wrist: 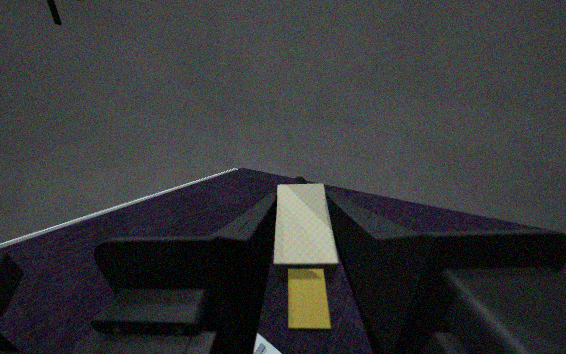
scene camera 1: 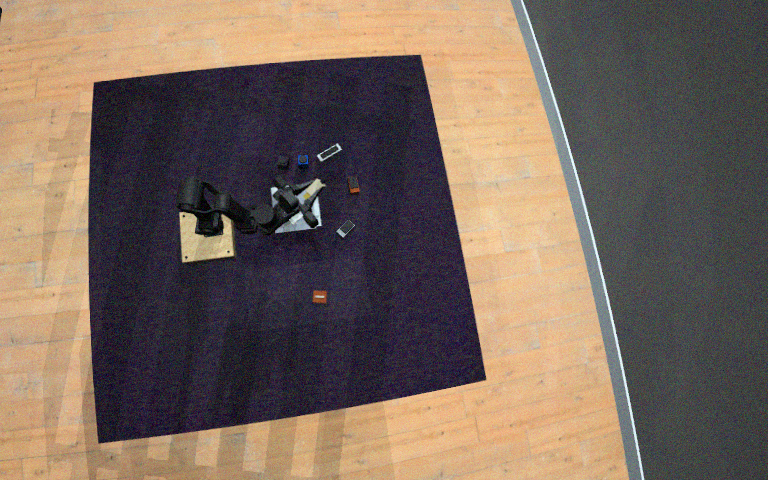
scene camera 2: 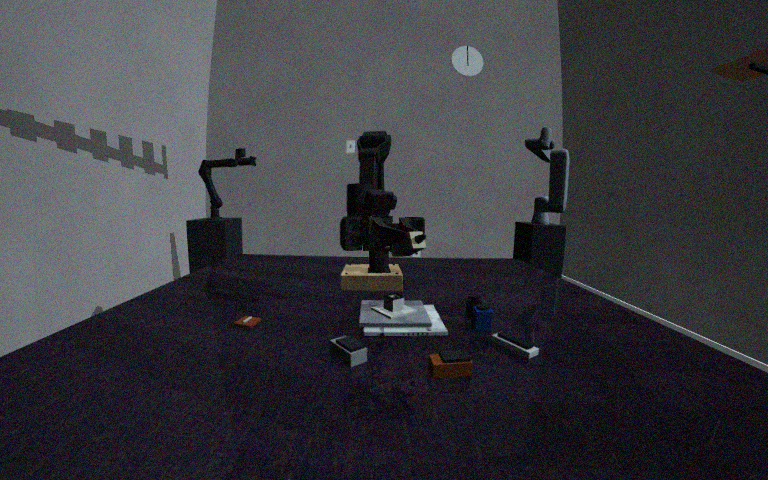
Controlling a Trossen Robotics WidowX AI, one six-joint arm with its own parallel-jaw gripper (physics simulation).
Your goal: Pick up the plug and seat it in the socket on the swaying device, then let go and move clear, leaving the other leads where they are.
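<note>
The plug (scene camera 1: 312, 191) (scene camera 2: 416, 240) (wrist: 305, 225) has a cream body, a yellow end and a black stub at the opposite end. My gripper (scene camera 1: 314, 188) (scene camera 2: 416, 238) (wrist: 301, 198) is shut on its cream body, with a finger on each side. In scene camera 2 the plug is held well above the device's height. The device is a grey plate (scene camera 2: 370, 318) on a white base (scene camera 1: 287, 227) (scene camera 2: 437, 322). A small pale block (scene camera 2: 394, 303) with a dark top opening, apparently the socket, stands on the plate. The device's corner (wrist: 266, 346) shows at the wrist view's bottom edge. The arm partly covers the device in scene camera 1.
Around the device lie a grey block (scene camera 1: 346, 228) (scene camera 2: 355, 355), an orange block (scene camera 1: 353, 185) (scene camera 2: 450, 369), a long white block (scene camera 1: 320, 157) (scene camera 2: 530, 353), a blue block (scene camera 1: 303, 160) (scene camera 2: 482, 321) and a black block (scene camera 1: 283, 161) (scene camera 2: 471, 307). A flat orange piece (scene camera 1: 320, 301) (scene camera 2: 242, 323) lies farther off.
</note>
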